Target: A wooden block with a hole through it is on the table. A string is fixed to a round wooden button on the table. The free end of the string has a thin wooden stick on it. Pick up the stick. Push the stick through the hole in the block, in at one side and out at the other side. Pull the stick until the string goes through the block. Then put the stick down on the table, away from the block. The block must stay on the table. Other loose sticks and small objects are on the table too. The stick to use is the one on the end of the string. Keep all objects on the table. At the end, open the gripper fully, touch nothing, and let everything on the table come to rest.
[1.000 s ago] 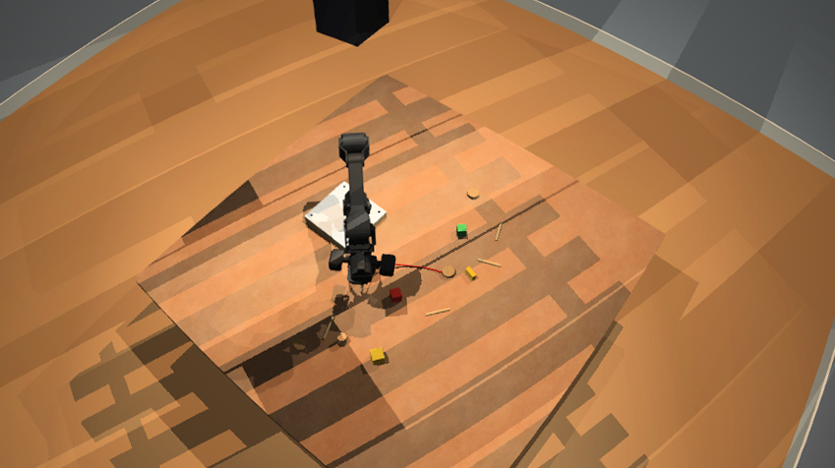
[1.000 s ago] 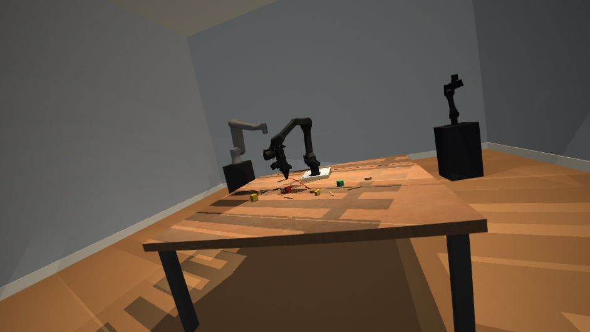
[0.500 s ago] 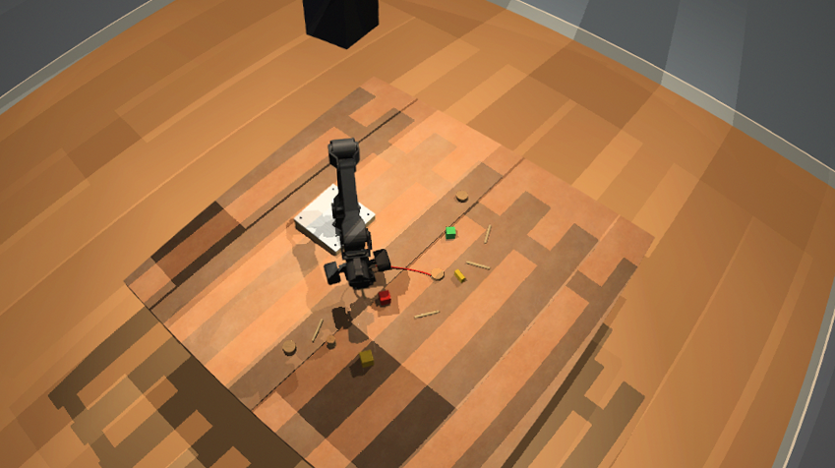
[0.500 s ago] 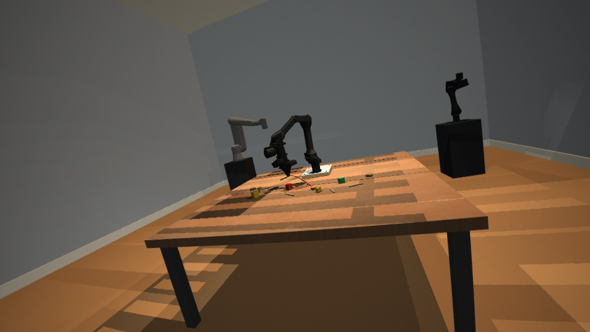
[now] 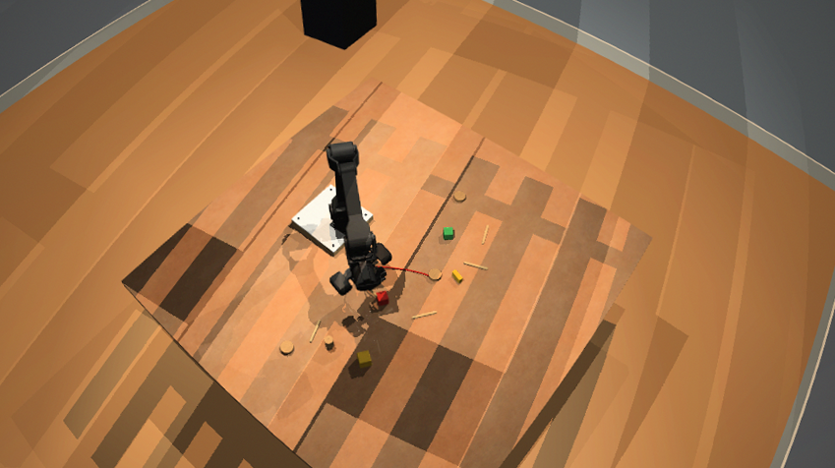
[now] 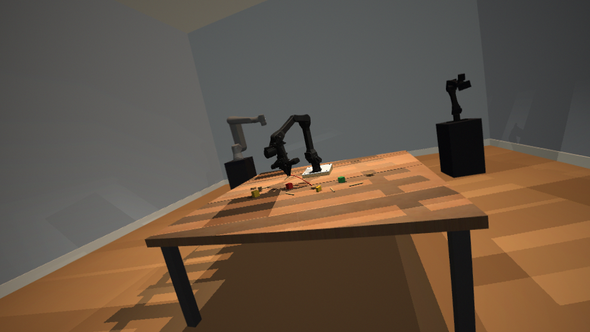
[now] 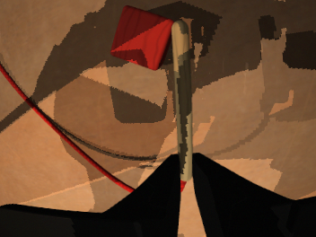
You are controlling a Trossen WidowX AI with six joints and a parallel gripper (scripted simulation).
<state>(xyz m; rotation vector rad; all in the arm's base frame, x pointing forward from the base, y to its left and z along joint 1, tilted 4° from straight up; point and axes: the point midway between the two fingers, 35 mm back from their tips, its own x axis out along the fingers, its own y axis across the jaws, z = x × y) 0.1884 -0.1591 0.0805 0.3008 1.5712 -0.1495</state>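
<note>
Now: the thin wooden stick 10 mm ahead of my gripper tip. From my gripper tip the other things lie so: green cube 110 mm ahead, 320 mm to the left, 50 mm below; round wooden button 150 mm ahead, 170 mm to the left, 60 mm below; red block 70 mm ahead, 50 mm below.
</note>
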